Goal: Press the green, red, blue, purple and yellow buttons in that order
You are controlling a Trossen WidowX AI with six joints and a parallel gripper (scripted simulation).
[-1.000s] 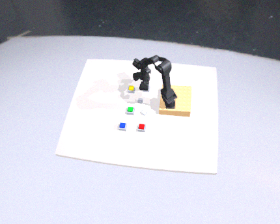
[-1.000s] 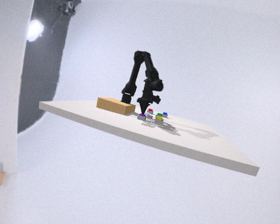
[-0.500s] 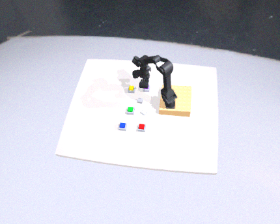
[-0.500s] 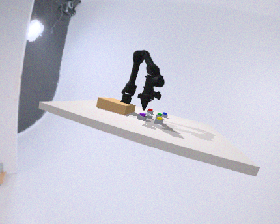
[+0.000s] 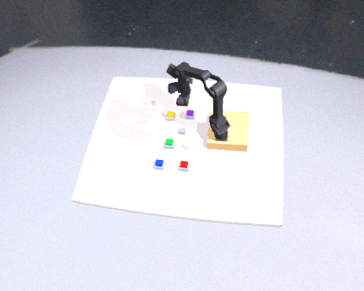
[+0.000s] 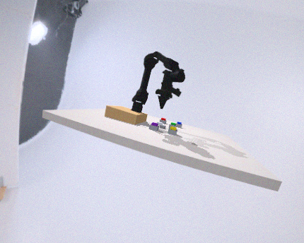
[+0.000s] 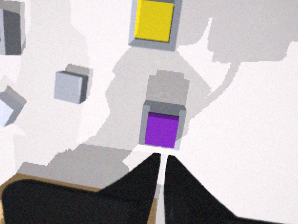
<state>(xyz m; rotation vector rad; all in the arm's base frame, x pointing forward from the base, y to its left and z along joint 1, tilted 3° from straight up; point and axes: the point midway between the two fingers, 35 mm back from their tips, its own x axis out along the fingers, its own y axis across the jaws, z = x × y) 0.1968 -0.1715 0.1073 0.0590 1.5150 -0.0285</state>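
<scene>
Right now the yellow button is 9 cm below my gripper tip, 9 cm ahead of it and 2 cm to the left of it. From my gripper tip the other things lie so: grey block 12 cm below, 11 cm to the left, 2 cm ahead; green button 21 cm to the left, 9 cm below, 7 cm ahead; purple button 9 cm below, 2 cm behind.
</scene>
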